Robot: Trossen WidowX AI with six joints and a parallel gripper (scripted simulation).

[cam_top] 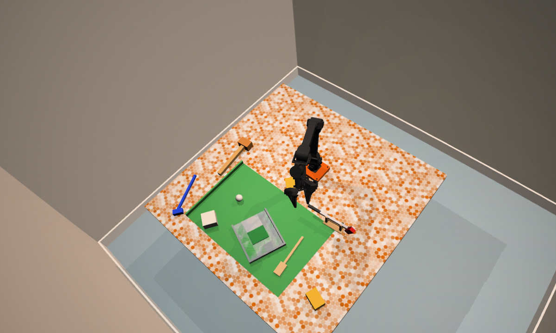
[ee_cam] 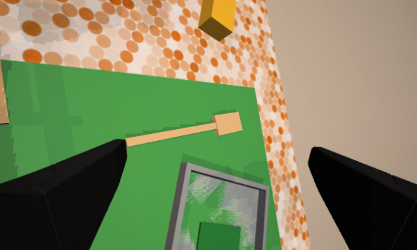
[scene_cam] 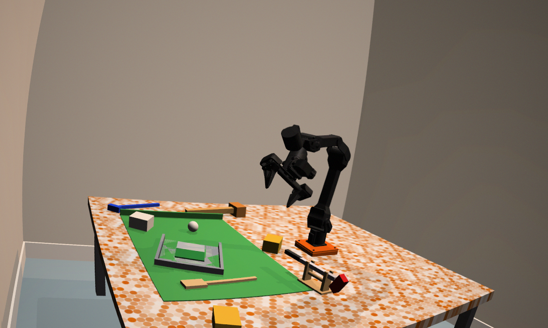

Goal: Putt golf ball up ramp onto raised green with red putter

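Right now my gripper tip is 20 cm above the red putter, 11 cm to the right of it and 11 cm past it. From my gripper tip the other things lie so: small wooden rack 22 cm below, 13 cm to the left, 11 cm behind; then white golf ball 41 cm to the right, 24 cm below, 9 cm ahead; then white block 45 cm to the right, 30 cm ahead, 23 cm below.
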